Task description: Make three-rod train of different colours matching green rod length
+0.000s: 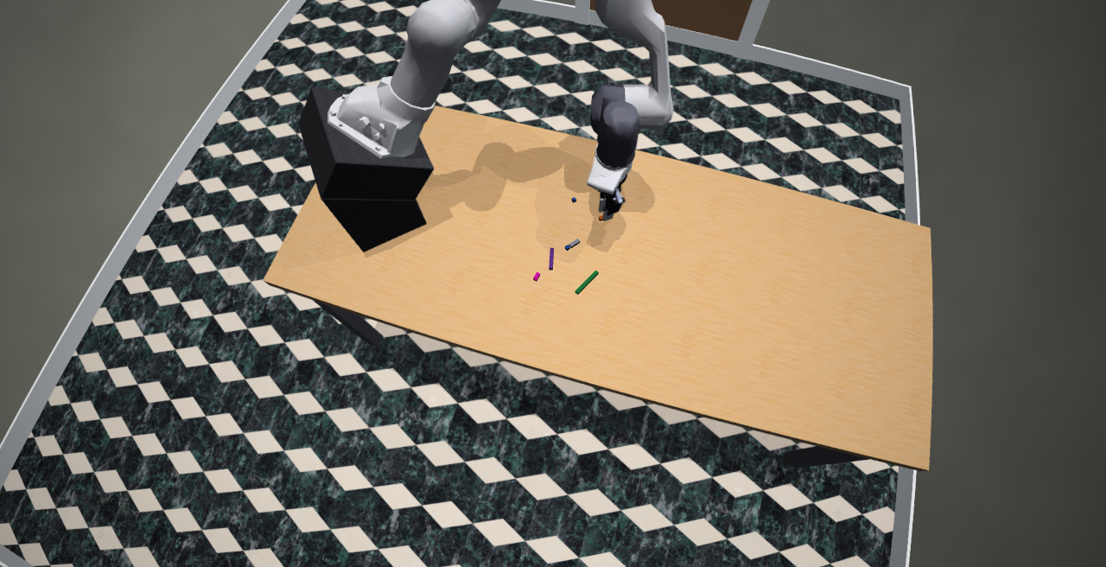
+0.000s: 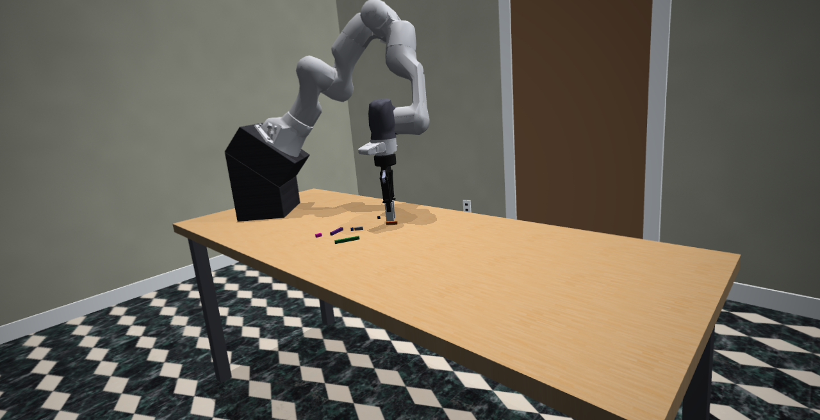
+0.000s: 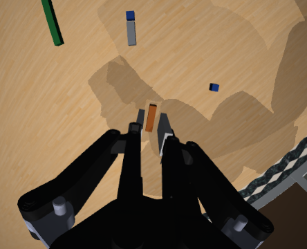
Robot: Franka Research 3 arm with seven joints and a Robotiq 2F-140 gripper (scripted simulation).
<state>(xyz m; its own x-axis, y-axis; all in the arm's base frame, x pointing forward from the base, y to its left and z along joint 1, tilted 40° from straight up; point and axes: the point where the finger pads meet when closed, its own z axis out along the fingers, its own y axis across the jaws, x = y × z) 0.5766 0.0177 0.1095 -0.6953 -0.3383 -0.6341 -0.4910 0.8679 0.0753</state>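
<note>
Now: hand 50 mm above the orange rod. Round my hand: purple rod: 160 mm to the right, 110 mm behind, 50 mm below; then grey rod: 100 mm to the right, 60 mm behind, 50 mm below; then green rod: 200 mm to the right, 50 mm below.
</note>
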